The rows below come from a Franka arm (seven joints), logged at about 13 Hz.
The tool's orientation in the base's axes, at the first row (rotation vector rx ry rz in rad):
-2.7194 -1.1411 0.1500
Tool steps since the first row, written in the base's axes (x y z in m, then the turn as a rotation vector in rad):
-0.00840 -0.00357 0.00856 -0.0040 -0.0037 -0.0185
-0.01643 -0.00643 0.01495 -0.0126 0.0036 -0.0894
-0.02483 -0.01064 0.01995 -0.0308 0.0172 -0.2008
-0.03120 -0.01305 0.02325 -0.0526 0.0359 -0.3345
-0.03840 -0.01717 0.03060 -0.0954 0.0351 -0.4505
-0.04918 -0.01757 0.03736 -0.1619 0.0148 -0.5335
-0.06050 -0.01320 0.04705 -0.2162 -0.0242 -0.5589
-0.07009 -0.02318 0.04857 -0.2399 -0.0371 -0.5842
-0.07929 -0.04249 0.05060 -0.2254 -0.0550 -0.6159
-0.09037 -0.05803 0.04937 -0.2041 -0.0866 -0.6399
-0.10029 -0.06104 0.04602 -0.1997 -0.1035 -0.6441
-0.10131 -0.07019 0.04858 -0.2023 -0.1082 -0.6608
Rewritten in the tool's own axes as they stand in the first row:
-0.00860 -0.00521 -0.00745 -0.0051 0.0037 0.0182
-0.01638 -0.01018 -0.01275 -0.0044 0.0077 0.0899
-0.02536 -0.01420 -0.01682 -0.0052 0.0093 0.2036
-0.03161 -0.01768 -0.01931 -0.0043 0.0096 0.3403
-0.03973 -0.02142 -0.02585 -0.0325 0.0049 0.4607
-0.04769 -0.03007 -0.03073 -0.0918 -0.0099 0.5500
-0.05267 -0.04300 -0.03775 -0.1571 -0.0156 0.5786
-0.06654 -0.04315 -0.03898 -0.1824 -0.0179 0.6055
-0.08682 -0.03673 -0.04203 -0.1844 0.0112 0.6317
-0.10565 -0.03351 -0.04108 -0.1916 0.0528 0.6474
-0.11466 -0.03764 -0.03657 -0.2005 0.0684 0.6485
-0.12197 -0.03262 -0.04012 -0.2054 0.0733 0.6646

